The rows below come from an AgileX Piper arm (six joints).
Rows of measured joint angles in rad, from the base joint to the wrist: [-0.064 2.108 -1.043 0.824 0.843 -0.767]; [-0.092 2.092 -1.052 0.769 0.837 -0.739]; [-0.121 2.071 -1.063 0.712 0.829 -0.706]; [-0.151 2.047 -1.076 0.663 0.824 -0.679]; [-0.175 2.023 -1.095 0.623 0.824 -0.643]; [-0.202 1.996 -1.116 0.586 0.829 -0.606]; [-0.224 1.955 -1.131 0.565 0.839 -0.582]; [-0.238 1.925 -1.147 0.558 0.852 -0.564]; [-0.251 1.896 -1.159 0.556 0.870 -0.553]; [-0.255 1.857 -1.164 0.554 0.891 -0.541]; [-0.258 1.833 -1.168 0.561 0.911 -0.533]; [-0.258 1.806 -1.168 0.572 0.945 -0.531]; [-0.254 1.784 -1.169 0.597 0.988 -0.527]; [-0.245 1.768 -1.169 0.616 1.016 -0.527]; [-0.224 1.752 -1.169 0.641 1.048 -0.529]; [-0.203 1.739 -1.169 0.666 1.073 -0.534]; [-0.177 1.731 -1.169 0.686 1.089 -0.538]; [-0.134 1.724 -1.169 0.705 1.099 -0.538]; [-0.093 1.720 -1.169 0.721 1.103 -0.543]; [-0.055 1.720 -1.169 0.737 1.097 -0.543]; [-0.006 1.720 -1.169 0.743 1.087 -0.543]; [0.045 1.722 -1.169 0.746 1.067 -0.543]
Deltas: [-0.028 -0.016 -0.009 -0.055 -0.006 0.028]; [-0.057 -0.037 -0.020 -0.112 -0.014 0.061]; [-0.087 -0.061 -0.033 -0.161 -0.019 0.088]; [-0.111 -0.085 -0.052 -0.201 -0.019 0.124]; [-0.138 -0.112 -0.073 -0.238 -0.014 0.161]; [-0.160 -0.153 -0.088 -0.259 -0.004 0.185]; [-0.174 -0.183 -0.104 -0.266 0.009 0.203]; [-0.187 -0.212 -0.116 -0.268 0.027 0.214]; [-0.191 -0.251 -0.121 -0.270 0.048 0.226]; [-0.194 -0.275 -0.125 -0.263 0.068 0.234]; [-0.194 -0.302 -0.125 -0.252 0.102 0.236]; [-0.190 -0.324 -0.126 -0.227 0.145 0.240]; [-0.181 -0.340 -0.126 -0.208 0.173 0.240]; [-0.160 -0.356 -0.126 -0.183 0.205 0.238]; [-0.139 -0.369 -0.126 -0.158 0.230 0.233]; [-0.113 -0.377 -0.126 -0.138 0.246 0.229]; [-0.070 -0.384 -0.126 -0.119 0.256 0.229]; [-0.029 -0.388 -0.126 -0.103 0.260 0.224]; [0.009 -0.388 -0.126 -0.087 0.254 0.224]; [0.058 -0.388 -0.126 -0.081 0.244 0.224]; [0.109 -0.386 -0.126 -0.078 0.224 0.224]
